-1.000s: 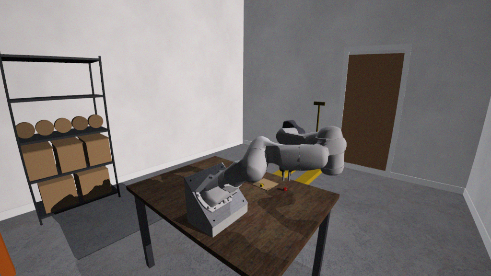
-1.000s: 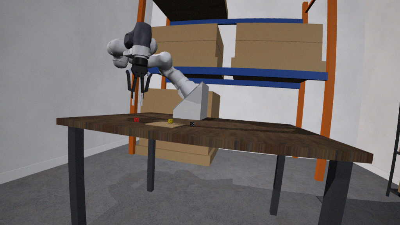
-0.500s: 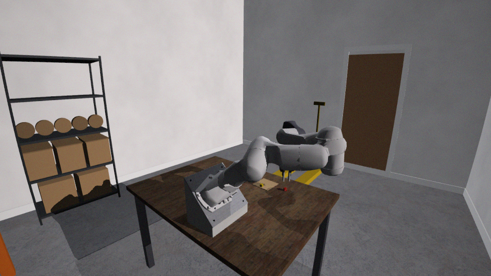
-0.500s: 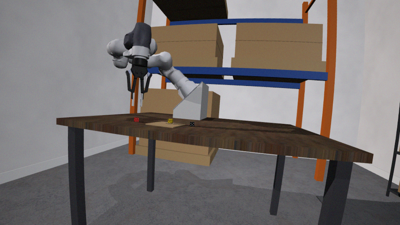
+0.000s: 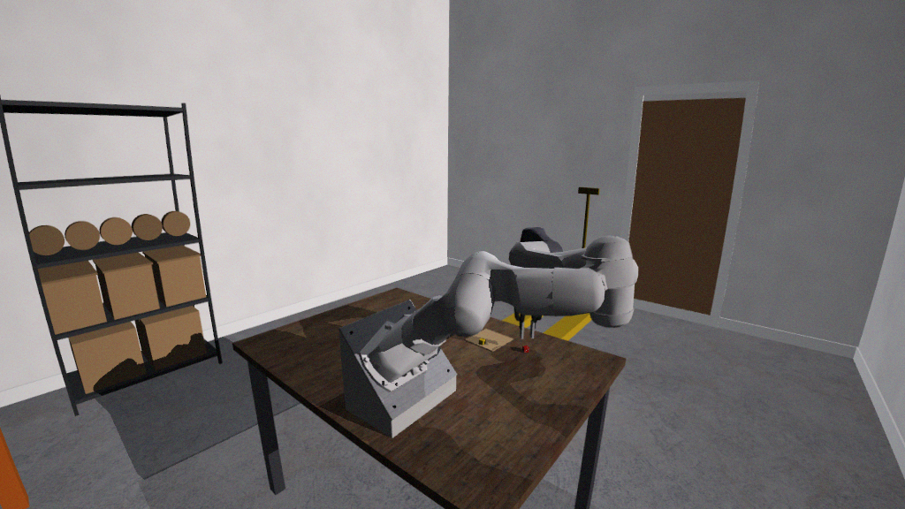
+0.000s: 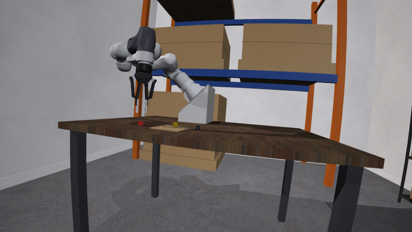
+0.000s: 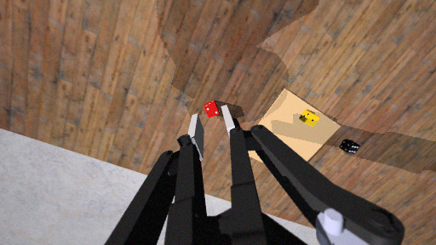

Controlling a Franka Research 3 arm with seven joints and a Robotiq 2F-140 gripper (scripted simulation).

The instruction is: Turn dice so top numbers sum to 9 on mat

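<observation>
The red die lies 80 mm below my hand. The rest, counted from my hand: yellow die 170 mm to the left, 80 mm below, 30 mm behind; black die 280 mm to the left, 80 mm below; tan mat 160 mm to the left, 90 mm below, 20 mm ahead.
</observation>
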